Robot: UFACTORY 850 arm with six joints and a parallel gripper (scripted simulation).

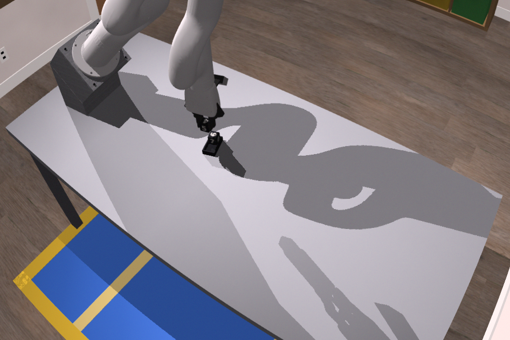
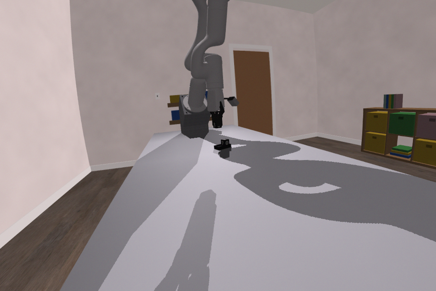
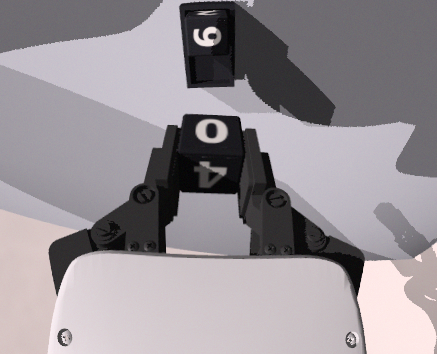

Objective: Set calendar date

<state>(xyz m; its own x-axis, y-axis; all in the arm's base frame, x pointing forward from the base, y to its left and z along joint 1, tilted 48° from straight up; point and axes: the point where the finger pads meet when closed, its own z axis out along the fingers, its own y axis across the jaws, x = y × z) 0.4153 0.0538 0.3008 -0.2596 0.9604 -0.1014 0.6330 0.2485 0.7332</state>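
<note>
Now: the black tray 130 mm below my hand, 20 mm to the left of it and 10 mm behind it. From my hand the other things lie so: black number cube: 10 mm below.
</note>
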